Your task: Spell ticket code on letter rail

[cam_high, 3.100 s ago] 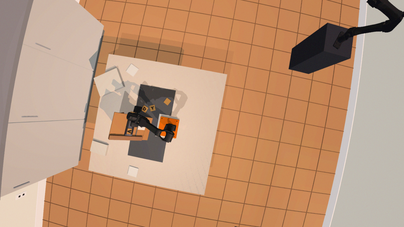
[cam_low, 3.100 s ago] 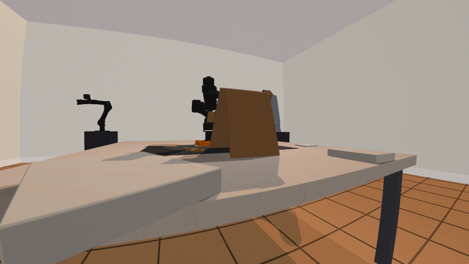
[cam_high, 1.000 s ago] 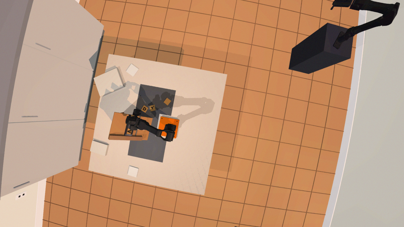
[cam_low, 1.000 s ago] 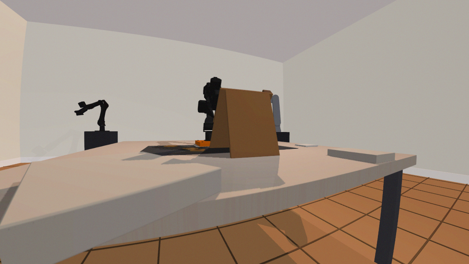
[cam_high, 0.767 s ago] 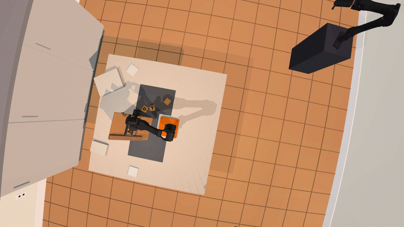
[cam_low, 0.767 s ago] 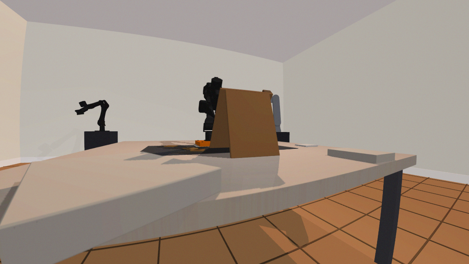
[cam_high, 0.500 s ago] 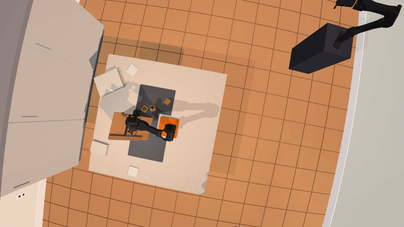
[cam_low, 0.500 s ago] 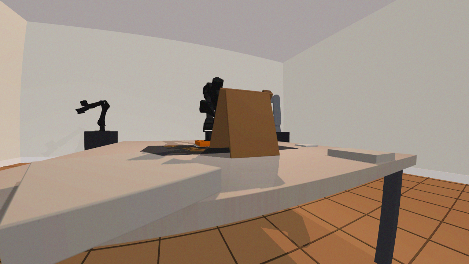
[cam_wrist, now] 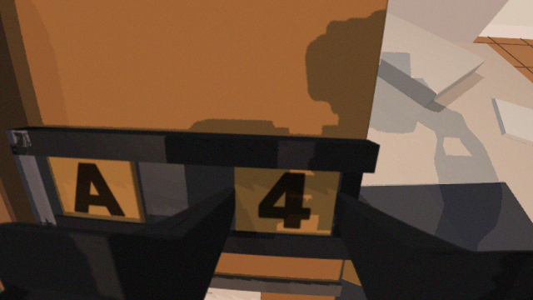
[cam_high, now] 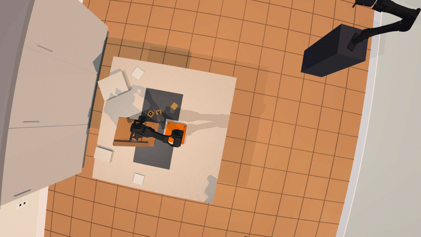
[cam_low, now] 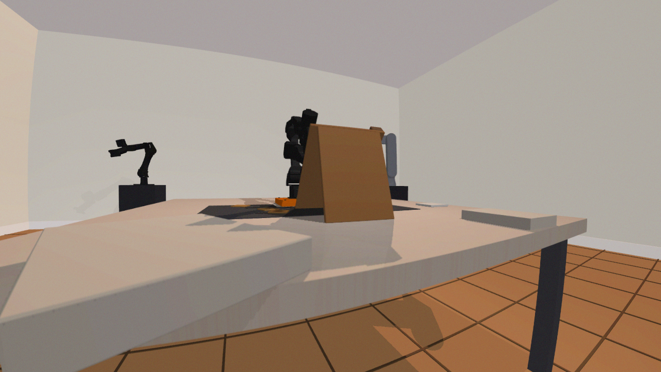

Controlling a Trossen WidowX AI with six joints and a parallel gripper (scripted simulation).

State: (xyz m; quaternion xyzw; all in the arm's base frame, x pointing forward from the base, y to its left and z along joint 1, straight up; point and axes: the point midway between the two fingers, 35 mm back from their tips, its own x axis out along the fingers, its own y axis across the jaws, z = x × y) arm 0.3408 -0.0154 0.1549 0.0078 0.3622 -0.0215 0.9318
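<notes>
Right now my gripper tip is 80 mm above the white ticket, 70 mm past it and 60 mm to the right of it. From my gripper tip the other things lie so: tile marked d: 150 mm below, 110 mm to the right, 30 mm behind; tile marked y: 150 mm below, 140 mm to the right, 110 mm behind; blank tile: 250 mm behind, 240 mm to the right, 150 mm below.
</notes>
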